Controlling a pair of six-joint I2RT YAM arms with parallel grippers.
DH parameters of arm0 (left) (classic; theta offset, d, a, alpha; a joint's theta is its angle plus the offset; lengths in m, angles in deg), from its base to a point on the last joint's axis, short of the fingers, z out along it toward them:
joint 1: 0 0.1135 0.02 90
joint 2: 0 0 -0.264 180
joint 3: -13.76 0 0.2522 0
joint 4: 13.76 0 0.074 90
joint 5: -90 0 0 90
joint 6: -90 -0.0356 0 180
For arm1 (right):
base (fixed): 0 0 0 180
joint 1: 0 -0.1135 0.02 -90
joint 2: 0 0 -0.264 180
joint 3: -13.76 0 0.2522 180
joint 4: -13.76 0 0.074 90
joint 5: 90 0 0 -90
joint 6: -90 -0.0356 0 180
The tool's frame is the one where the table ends.
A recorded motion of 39 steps. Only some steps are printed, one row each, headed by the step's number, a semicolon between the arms.
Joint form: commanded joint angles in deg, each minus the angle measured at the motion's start. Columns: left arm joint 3, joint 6, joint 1, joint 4, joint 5, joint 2; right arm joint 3, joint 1, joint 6, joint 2, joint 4, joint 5.
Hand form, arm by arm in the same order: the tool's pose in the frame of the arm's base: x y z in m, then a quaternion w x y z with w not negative. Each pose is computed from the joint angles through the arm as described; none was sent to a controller.
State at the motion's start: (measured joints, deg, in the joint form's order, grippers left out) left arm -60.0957 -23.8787 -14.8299 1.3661 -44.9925 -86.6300; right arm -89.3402 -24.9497 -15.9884 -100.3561 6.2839 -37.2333
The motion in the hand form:
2: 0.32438 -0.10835 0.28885 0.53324 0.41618 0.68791 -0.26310; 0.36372 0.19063 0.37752 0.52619 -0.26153 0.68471 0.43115
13: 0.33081 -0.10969 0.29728 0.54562 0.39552 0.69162 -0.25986; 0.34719 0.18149 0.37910 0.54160 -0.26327 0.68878 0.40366
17: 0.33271 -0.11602 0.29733 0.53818 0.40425 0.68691 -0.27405; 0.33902 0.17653 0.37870 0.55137 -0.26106 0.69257 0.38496
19: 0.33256 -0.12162 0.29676 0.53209 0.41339 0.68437 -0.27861; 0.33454 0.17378 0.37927 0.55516 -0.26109 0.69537 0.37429
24: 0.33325 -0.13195 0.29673 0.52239 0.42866 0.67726 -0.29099; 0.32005 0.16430 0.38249 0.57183 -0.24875 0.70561 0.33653
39: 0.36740 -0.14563 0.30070 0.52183 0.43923 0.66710 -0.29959; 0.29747 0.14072 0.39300 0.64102 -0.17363 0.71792 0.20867
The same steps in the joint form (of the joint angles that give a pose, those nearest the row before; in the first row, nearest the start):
2: -0.73 3.77 0.24 -3.65 4.43 0.85; 2.66 0.16 0.60 2.61 -0.45 1.90
13: -2.51 6.59 0.15 -5.08 6.23 0.08; 6.69 0.16 3.44 6.88 -1.42 4.54
17: -3.59 6.71 -0.67 -4.50 4.92 -0.90; 8.88 0.16 4.98 9.07 -1.83 6.60
19: -4.20 6.10 -1.52 -3.64 4.61 -1.38; 9.74 0.17 5.97 10.23 -2.60 7.62
24: -5.55 5.48 -3.01 -2.51 3.60 -2.48; 12.42 0.17 8.14 14.12 -4.55 12.31
39: -14.71 4.89 -3.28 -1.45 2.07 -10.40; 17.15 0.39 12.20 21.32 -4.70 30.19

